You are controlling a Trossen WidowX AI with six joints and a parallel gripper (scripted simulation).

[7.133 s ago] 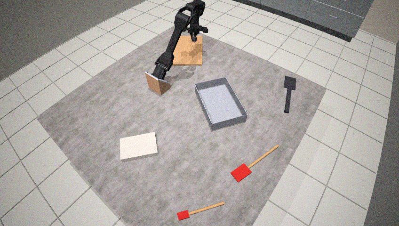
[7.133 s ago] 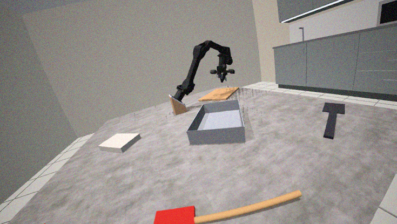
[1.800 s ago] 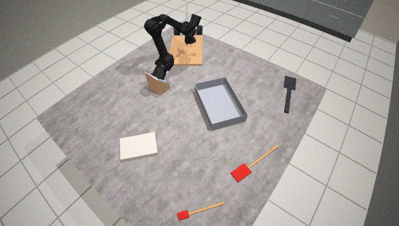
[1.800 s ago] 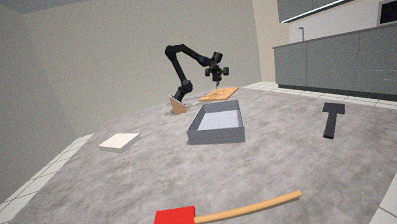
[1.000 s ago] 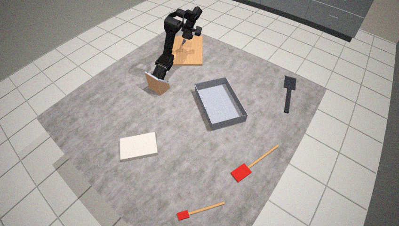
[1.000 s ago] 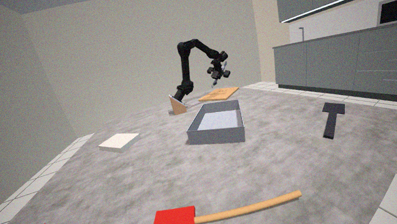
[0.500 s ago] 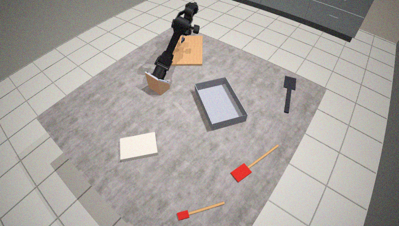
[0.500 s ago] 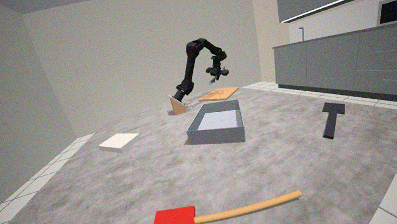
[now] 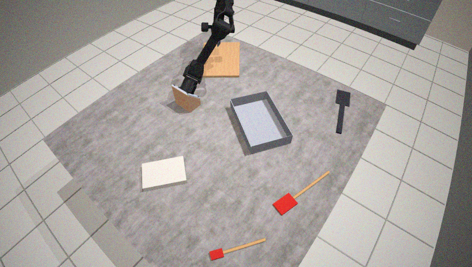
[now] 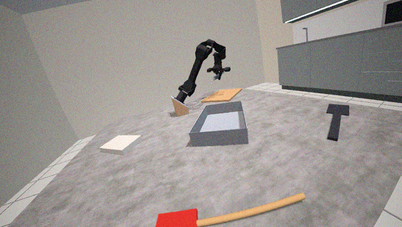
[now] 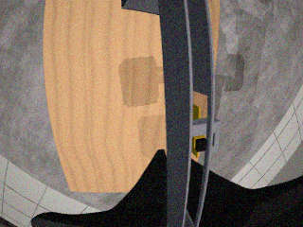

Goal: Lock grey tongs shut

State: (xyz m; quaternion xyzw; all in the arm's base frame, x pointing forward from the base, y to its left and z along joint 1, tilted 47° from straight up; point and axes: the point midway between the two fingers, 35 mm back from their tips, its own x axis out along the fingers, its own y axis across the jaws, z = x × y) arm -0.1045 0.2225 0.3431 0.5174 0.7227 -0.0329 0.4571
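The yellow lock slider is 30 mm ahead of my gripper tip, 30 mm to the right of it and 40 mm above it. Round my gripper tip: grey roasting tin: 480 mm ahead, 330 mm to the right, 110 mm below; then black spatula: 790 mm ahead, 130 mm below; then wooden board: 10 mm ahead, 10 mm to the left, 130 mm below.
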